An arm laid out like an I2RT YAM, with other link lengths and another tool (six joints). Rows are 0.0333 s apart.
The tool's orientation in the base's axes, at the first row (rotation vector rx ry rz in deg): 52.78, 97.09, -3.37
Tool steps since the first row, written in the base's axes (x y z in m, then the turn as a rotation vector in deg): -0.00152, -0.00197, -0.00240, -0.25, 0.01, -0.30; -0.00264, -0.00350, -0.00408, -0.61, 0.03, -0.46; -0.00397, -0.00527, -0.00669, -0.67, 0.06, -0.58; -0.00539, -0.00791, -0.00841, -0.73, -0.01, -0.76; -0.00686, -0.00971, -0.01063, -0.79, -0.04, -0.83; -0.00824, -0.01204, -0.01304, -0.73, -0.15, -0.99; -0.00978, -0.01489, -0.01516, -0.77, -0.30, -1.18; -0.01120, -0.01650, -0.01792, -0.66, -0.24, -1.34; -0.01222, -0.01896, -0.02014, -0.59, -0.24, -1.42; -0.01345, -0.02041, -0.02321, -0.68, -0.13, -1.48; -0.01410, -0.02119, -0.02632, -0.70, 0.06, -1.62; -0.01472, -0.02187, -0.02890, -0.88, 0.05, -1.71; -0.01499, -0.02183, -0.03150, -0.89, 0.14, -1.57
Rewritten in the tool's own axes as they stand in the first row. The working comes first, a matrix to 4 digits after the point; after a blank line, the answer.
The tool's axes in the first row as the columns of a matrix, in the base's axes (used below as rounded here):
-0.0433, 0.5950, 0.8026
0.5379, 0.6908, -0.4831
-0.8419, 0.4108, -0.3499

0.00103, -0.00325, 0.00057, 0.27, -0.27, -0.10; 0.00167, -0.00566, 0.00100, 0.43, -0.53, -0.34; 0.00297, -0.00875, 0.00170, 0.55, -0.60, -0.36; 0.00306, -0.01213, 0.00244, 0.67, -0.75, -0.32; 0.00402, -0.01516, 0.00290, 0.71, -0.84, -0.32; 0.00486, -0.01858, 0.00377, 0.78, -0.94, -0.17; 0.00518, -0.02233, 0.00465, 0.87, -1.15, -0.06; 0.00670, -0.02542, 0.00525, 1.03, -1.11, 0.06; 0.00729, -0.02864, 0.00640, 1.09, -1.10, 0.14; 0.00914, -0.03164, 0.00719, 1.21, -1.10, 0.03; 0.01137, -0.03384, 0.00813, 1.43, -1.04, -0.02; 0.01320, -0.03574, 0.00886, 1.50, -1.19, -0.13; 0.01543, -0.03694, 0.00954, 1.44, -1.08, -0.23
